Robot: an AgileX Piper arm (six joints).
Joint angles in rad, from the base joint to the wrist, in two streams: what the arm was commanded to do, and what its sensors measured. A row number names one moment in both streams.
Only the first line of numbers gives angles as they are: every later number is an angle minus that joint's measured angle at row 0.
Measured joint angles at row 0: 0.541 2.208 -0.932 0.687 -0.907 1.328
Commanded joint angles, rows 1 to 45: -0.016 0.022 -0.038 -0.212 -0.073 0.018; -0.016 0.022 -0.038 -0.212 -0.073 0.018; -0.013 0.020 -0.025 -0.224 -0.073 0.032; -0.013 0.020 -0.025 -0.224 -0.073 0.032; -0.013 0.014 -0.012 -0.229 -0.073 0.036; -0.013 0.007 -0.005 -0.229 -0.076 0.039; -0.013 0.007 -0.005 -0.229 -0.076 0.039; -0.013 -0.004 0.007 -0.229 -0.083 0.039; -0.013 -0.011 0.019 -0.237 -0.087 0.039; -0.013 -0.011 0.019 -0.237 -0.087 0.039; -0.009 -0.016 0.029 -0.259 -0.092 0.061; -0.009 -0.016 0.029 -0.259 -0.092 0.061; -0.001 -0.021 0.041 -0.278 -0.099 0.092; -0.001 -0.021 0.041 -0.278 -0.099 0.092; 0.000 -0.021 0.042 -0.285 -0.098 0.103; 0.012 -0.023 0.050 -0.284 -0.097 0.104; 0.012 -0.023 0.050 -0.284 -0.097 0.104; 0.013 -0.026 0.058 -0.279 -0.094 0.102; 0.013 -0.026 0.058 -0.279 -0.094 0.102; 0.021 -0.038 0.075 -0.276 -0.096 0.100; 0.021 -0.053 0.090 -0.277 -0.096 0.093; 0.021 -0.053 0.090 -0.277 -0.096 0.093; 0.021 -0.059 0.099 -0.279 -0.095 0.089; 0.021 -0.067 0.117 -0.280 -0.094 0.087; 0.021 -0.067 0.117 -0.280 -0.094 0.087; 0.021 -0.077 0.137 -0.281 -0.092 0.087; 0.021 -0.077 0.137 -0.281 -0.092 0.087; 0.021 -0.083 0.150 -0.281 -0.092 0.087; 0.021 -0.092 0.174 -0.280 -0.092 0.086; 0.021 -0.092 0.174 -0.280 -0.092 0.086; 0.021 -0.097 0.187 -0.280 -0.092 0.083; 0.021 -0.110 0.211 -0.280 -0.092 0.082; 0.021 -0.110 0.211 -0.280 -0.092 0.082; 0.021 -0.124 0.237 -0.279 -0.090 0.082; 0.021 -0.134 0.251 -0.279 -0.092 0.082; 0.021 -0.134 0.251 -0.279 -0.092 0.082; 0.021 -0.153 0.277 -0.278 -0.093 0.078; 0.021 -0.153 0.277 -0.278 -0.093 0.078; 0.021 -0.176 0.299 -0.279 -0.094 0.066; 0.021 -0.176 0.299 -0.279 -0.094 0.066; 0.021 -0.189 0.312 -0.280 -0.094 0.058; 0.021 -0.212 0.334 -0.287 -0.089 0.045; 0.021 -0.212 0.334 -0.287 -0.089 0.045; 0.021 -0.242 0.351 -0.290 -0.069 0.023; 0.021 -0.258 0.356 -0.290 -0.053 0.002
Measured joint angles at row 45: 0.022 -0.211 0.339 -0.273 -0.081 0.056
